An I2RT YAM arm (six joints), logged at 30 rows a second.
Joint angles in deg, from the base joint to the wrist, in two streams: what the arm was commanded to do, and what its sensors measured. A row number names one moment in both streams.
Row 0, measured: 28.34 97.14 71.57 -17.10 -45.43 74.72
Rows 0 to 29, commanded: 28.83 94.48 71.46 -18.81 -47.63 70.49; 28.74 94.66 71.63 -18.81 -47.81 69.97; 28.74 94.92 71.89 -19.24 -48.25 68.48; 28.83 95.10 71.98 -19.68 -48.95 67.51; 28.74 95.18 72.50 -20.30 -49.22 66.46; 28.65 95.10 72.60 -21.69 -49.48 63.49; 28.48 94.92 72.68 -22.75 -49.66 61.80; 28.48 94.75 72.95 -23.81 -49.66 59.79; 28.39 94.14 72.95 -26.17 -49.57 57.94; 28.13 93.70 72.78 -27.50 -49.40 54.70; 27.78 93.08 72.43 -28.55 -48.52 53.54; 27.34 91.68 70.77 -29.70 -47.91 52.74; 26.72 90.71 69.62 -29.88 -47.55 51.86; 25.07 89.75 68.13 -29.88 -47.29 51.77; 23.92 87.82 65.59 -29.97 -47.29 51.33; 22.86 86.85 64.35 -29.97 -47.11 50.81; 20.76 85.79 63.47 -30.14 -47.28 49.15; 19.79 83.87 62.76 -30.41 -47.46 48.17; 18.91 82.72 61.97 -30.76 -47.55 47.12; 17.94 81.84 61.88 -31.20 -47.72 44.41; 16.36 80.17 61.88 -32.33 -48.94 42.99; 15.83 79.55 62.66 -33.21 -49.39 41.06; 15.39 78.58 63.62 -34.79 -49.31 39.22; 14.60 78.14 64.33 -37.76 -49.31 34.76; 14.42 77.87 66.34 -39.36 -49.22 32.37; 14.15 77.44 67.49 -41.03 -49.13 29.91; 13.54 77.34 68.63 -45.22 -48.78 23.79; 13.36 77.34 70.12 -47.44 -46.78 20.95; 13.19 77.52 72.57 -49.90 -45.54 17.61; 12.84 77.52 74.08 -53.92 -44.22 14.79
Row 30, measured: 15.68 80.40 67.66 -34.15 -47.42 35.42
